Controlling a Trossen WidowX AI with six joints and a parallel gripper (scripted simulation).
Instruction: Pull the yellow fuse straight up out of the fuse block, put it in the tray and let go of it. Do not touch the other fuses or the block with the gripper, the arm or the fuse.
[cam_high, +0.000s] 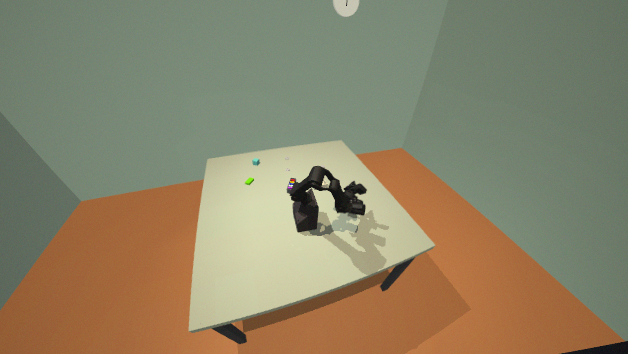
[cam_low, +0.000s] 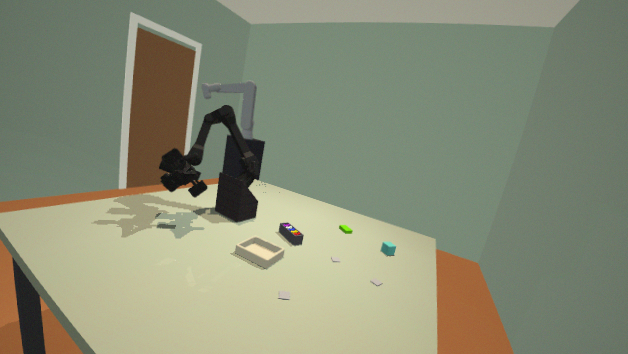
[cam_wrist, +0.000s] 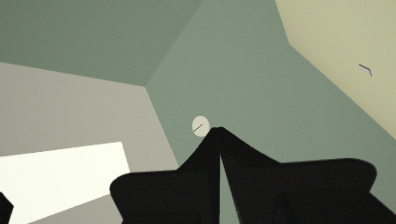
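Now: gripper tip 330 mm to the right of the yellow fuse, 260 mm short of it and 200 mm above it. From my gripper tip the other things lie so: cream tray 270 mm ahead, 220 mm below, 150 mm to the left.
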